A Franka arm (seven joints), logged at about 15 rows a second.
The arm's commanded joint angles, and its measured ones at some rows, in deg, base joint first. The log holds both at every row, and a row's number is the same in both.
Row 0, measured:
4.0 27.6 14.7 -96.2 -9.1 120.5 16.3
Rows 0 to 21, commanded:
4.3 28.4 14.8 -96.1 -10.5 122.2 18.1
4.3 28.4 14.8 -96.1 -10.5 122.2 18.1
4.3 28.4 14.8 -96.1 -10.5 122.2 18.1
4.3 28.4 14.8 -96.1 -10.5 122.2 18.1
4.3 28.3 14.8 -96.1 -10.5 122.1 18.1
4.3 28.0 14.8 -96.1 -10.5 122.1 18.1
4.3 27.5 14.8 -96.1 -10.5 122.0 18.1
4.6 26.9 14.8 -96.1 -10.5 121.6 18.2
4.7 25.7 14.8 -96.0 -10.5 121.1 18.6
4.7 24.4 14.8 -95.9 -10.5 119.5 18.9
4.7 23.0 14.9 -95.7 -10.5 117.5 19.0
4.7 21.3 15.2 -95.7 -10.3 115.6 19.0
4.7 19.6 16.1 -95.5 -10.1 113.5 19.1
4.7 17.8 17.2 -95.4 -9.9 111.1 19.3
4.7 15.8 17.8 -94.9 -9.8 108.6 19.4
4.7 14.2 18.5 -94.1 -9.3 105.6 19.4
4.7 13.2 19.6 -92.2 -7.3 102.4 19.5
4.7 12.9 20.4 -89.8 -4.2 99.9 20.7
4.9 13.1 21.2 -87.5 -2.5 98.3 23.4
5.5 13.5 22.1 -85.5 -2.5 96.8 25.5
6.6 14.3 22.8 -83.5 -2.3 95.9 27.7
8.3 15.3 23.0 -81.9 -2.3 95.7 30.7
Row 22, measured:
5.2 12.4 21.9 -88.0 -3.4 98.4 23.6
